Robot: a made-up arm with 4 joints.
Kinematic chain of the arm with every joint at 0, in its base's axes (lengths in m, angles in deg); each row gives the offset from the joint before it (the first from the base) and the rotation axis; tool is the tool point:
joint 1: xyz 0 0 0.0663 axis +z
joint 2: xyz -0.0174 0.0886 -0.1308 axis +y
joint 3: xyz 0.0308 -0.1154 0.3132 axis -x
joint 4: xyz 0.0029 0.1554 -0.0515 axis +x
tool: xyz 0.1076 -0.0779 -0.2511
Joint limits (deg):
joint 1: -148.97..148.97
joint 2: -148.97..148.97
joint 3: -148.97..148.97
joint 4: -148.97..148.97
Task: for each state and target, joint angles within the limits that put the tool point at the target. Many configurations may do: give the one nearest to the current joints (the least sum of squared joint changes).
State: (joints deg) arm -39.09 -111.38 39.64 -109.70
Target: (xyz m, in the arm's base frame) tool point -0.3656 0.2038 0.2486
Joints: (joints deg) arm -23.11 -68.05 10.47 -136.24
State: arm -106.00 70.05 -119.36 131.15
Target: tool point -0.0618 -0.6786 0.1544
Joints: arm -82.14 60.79 -105.12 123.38
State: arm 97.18 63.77 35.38 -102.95
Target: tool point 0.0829 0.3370 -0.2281
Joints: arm 96.94 93.68 24.98 -82.79
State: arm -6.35 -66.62 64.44 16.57
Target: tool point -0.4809 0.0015 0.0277
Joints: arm -41.39 -98.36 100.67 -8.84
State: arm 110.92 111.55 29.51 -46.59
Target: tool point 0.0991 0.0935 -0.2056
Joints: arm 103.40 89.87 16.44 -25.49
